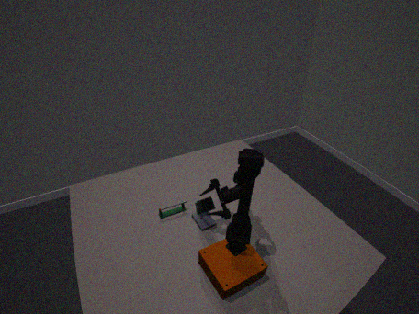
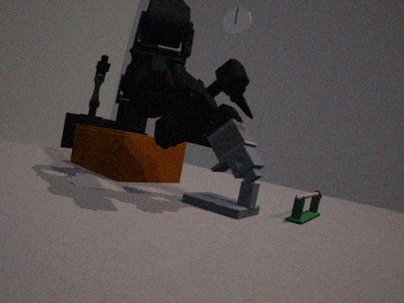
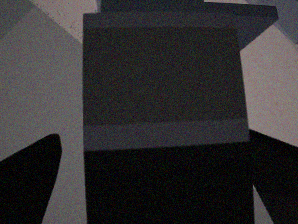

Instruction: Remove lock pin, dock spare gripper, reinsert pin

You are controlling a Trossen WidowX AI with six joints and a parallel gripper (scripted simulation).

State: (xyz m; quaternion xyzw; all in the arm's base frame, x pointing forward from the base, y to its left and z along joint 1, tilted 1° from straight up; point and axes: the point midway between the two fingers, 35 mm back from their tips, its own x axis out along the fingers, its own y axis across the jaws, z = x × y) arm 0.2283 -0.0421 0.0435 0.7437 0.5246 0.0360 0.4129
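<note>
Now: gripper tip 2 cm to the left of the spare gripper, 2 cm above it and 1 cm short of it. From my gripper tip the other things lie so: grey mount: 8 cm below, 3 cm ahead, 2 cm to the right; green cradle: 15 cm ahead, 11 cm below, 8 cm to the left.
</note>
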